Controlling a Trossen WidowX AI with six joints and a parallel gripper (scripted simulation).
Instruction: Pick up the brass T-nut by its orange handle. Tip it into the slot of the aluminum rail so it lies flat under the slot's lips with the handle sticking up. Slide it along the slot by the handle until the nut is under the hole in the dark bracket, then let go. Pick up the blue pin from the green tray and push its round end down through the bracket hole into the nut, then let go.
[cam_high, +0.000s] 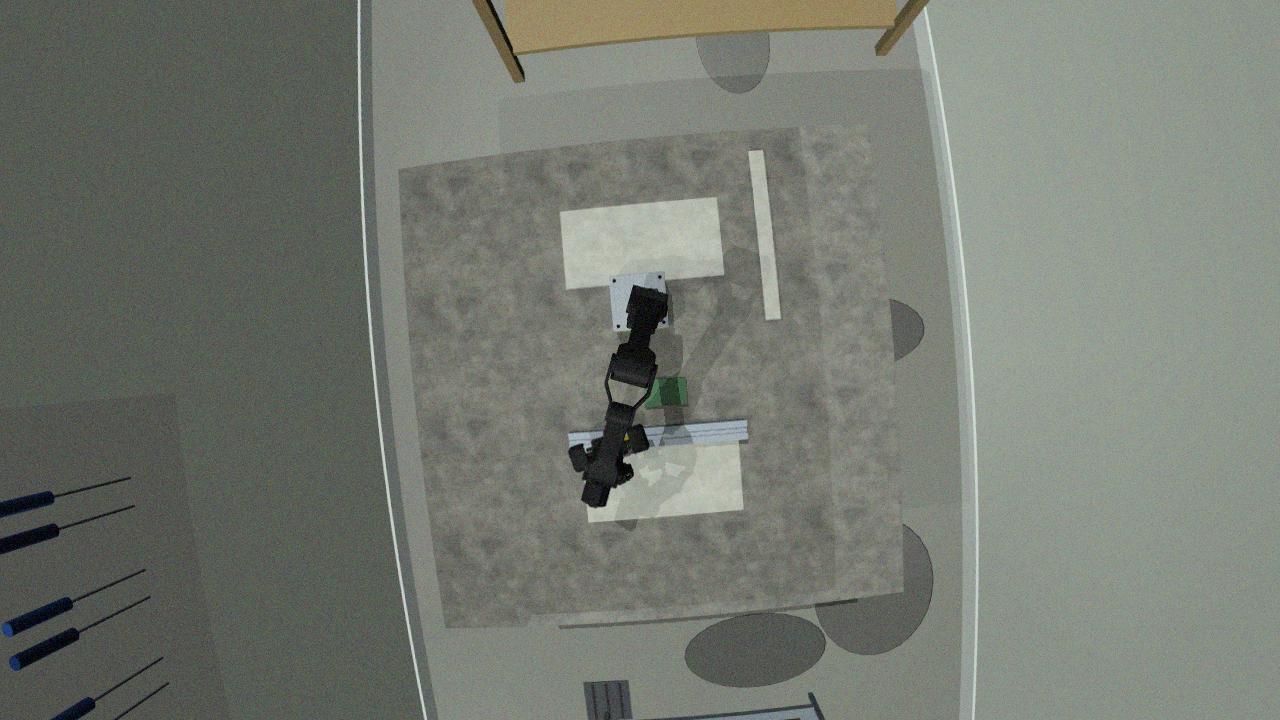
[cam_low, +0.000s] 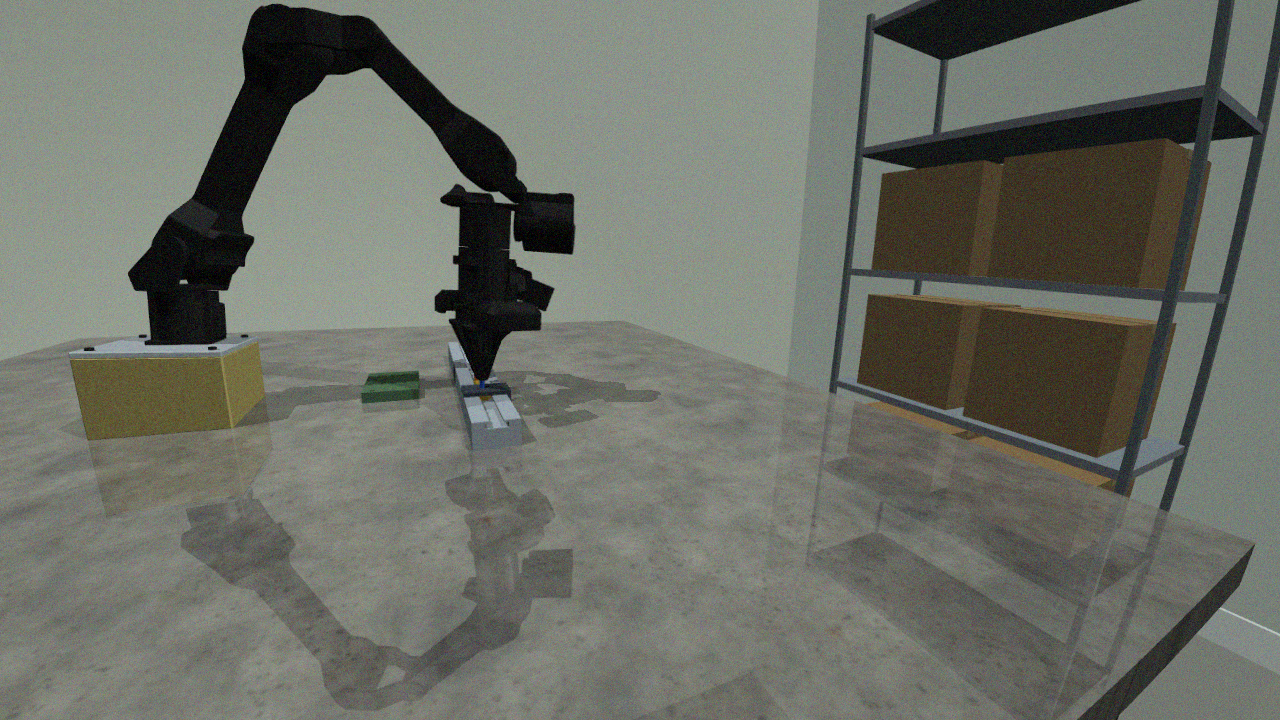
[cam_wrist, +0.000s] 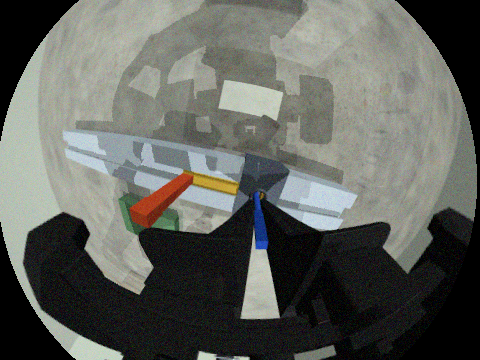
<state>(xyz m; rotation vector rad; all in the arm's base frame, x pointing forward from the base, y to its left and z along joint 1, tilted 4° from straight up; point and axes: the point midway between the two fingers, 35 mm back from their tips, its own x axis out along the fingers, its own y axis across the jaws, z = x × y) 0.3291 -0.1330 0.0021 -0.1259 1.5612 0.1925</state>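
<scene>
My gripper tip is now right at the blue pin. Round my gripper tip: green tray (110 mm behind, 130 mm to the left, 40 mm below).
</scene>
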